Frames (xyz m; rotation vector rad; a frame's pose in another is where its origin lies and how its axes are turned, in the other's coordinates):
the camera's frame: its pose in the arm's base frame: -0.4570 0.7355 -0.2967 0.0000 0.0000 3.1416
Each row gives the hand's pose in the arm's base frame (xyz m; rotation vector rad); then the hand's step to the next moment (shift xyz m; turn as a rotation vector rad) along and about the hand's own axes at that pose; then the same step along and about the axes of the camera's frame.
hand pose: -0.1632 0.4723 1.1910 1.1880 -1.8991 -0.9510
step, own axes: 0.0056 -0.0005 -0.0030 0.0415 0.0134 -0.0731
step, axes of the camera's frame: -0.0008 0.0060 0.0020 -0.0419 0.0502 0.0545
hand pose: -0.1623 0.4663 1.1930 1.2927 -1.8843 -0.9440
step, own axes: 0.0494 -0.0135 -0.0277 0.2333 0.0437 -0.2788
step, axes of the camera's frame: -0.0147 0.0556 0.0089 -0.1412 0.2645 0.2102
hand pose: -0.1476 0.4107 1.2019 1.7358 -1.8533 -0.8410
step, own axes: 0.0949 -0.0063 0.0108 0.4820 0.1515 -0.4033
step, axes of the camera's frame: 0.0122 0.0930 -0.0191 -0.1278 0.5246 0.3555
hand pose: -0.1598 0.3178 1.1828 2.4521 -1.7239 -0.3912
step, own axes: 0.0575 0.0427 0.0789 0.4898 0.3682 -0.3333
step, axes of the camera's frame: 0.0422 0.0646 -0.0735 0.0856 0.6030 0.3400
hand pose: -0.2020 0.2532 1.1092 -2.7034 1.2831 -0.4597
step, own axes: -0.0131 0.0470 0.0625 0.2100 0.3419 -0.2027
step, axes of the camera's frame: 0.0225 0.0214 -0.0729 0.1914 0.3739 0.1601
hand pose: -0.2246 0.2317 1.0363 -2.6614 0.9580 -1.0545
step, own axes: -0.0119 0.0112 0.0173 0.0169 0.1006 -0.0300
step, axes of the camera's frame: 0.0011 0.0037 -0.0235 0.0620 0.0864 -0.0009
